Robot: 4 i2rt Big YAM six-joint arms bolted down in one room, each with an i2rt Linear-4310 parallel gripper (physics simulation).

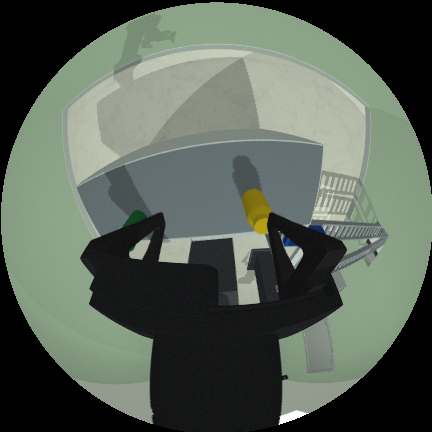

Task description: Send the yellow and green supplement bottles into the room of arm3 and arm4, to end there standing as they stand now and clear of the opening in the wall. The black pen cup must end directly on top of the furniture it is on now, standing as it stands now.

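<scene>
My arm2 gripper (pixel 216 218) is open, with nothing between its fingers. The yellow bottle (pixel 254 202) stands on the grey-blue table top (pixel 200 185), its cap showing beside the tip of the right finger; whether they touch I cannot tell. The green bottle (pixel 135 218) is on the same top at the left, partly hidden behind the left finger. The black pen cup does not show. The grippers of arm1, arm3 and arm4 do not show.
A roller conveyor (pixel 357 230) runs at the right, with a blue bin (pixel 316 230) at its near end, partly behind the right finger. Dark pedestals (pixel 212 252) stand below the table's near edge. Green walls surround the floor. An arm's shadow falls on the far wall.
</scene>
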